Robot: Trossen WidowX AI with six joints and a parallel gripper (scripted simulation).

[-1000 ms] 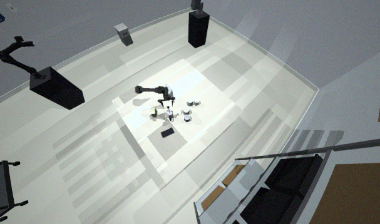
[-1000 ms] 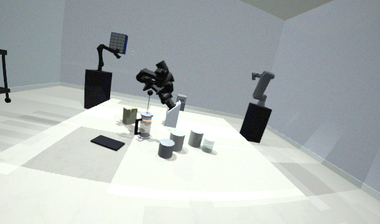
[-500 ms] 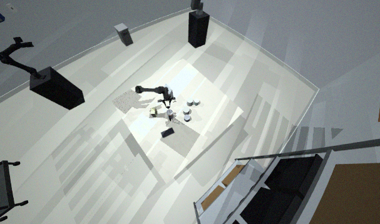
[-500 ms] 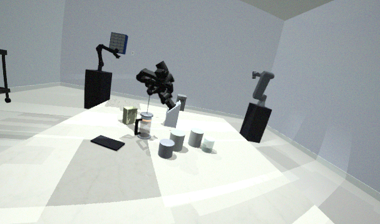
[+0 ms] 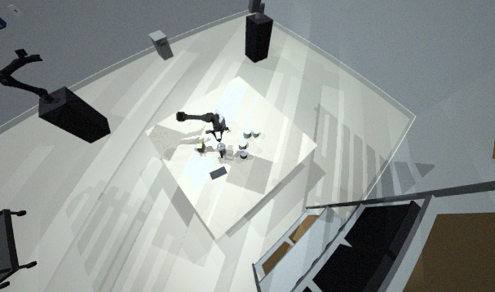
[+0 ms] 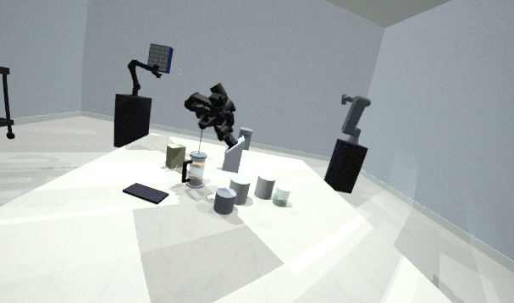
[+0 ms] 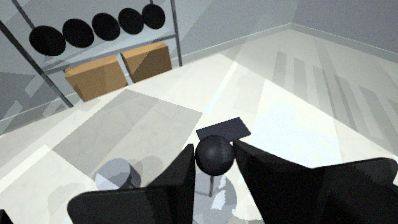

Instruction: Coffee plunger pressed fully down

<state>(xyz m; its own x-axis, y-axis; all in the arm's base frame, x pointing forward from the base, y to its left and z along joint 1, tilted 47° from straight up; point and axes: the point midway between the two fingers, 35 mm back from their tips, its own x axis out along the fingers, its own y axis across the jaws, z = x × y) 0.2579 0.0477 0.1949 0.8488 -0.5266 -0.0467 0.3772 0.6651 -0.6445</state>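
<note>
Now: the coffee press 1 cm ahead of my gripper tip, 1 cm to the right of it and 13 cm below it. Also, from my gripper tip: flat black slab (15 cm ahead, 14 cm to the right, 26 cm below).
</note>
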